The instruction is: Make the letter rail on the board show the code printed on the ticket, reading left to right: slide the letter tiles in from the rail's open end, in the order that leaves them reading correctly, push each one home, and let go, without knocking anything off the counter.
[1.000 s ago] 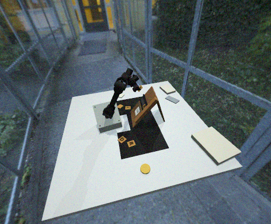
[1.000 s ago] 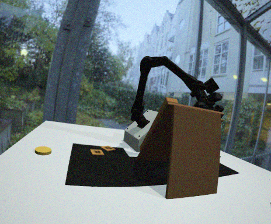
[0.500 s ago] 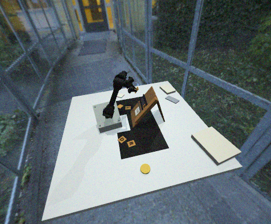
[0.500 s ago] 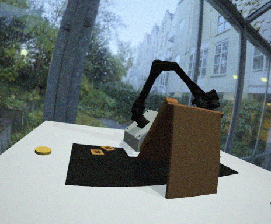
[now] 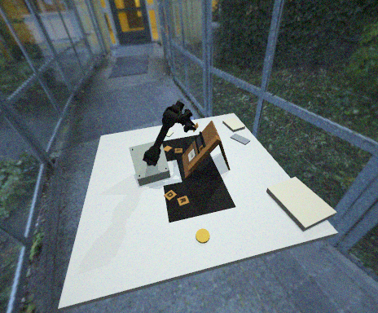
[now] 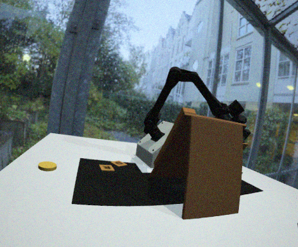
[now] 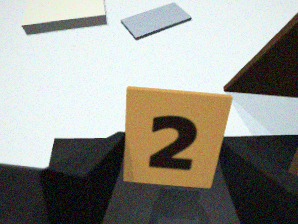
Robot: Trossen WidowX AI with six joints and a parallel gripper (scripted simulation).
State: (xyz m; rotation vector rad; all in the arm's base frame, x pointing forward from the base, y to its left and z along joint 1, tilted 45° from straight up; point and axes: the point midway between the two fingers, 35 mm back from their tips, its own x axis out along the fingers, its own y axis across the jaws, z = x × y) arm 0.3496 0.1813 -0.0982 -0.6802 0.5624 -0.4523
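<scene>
Now: the white ticket 100 mm behind my gripper tip, 180 mm to the right of it and 90 mm below it. From my gripper tip the other things lie so: orange tile marked l: 150 mm behind, 170 mm below; then black mat: 170 mm behind, 210 mm to the right, 180 mm below; then orange tile marked 2: right at my gripper tip.
</scene>
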